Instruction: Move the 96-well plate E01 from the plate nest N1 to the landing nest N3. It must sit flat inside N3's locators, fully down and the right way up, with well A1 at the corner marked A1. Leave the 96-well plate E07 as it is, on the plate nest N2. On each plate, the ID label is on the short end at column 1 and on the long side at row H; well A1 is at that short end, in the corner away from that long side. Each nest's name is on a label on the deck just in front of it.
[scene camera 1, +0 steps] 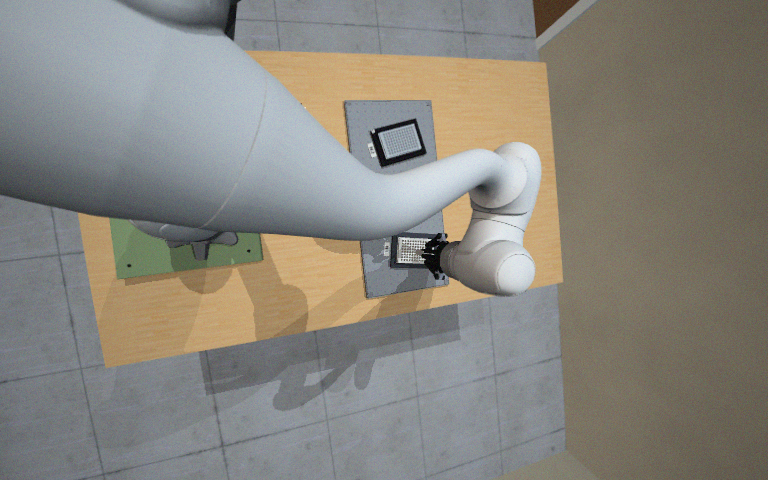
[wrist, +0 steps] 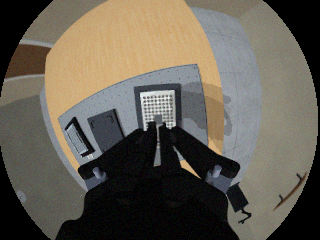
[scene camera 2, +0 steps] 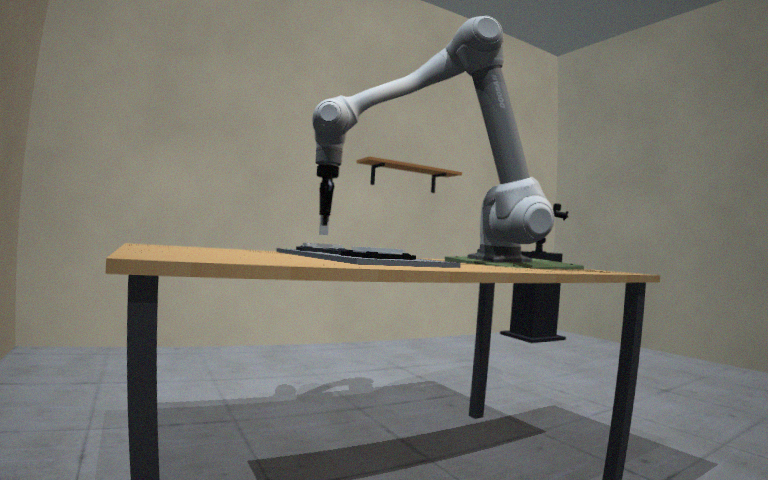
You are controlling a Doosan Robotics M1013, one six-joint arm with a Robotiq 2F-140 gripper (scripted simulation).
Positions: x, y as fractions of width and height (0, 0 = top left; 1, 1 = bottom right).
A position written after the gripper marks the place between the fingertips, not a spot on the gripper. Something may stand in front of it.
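Note:
A 96-well plate (wrist: 0.46, 0.41) and a nest (wrist: 0.33, 0.56) are visible, as is the gripper (wrist: 0.50, 0.50).

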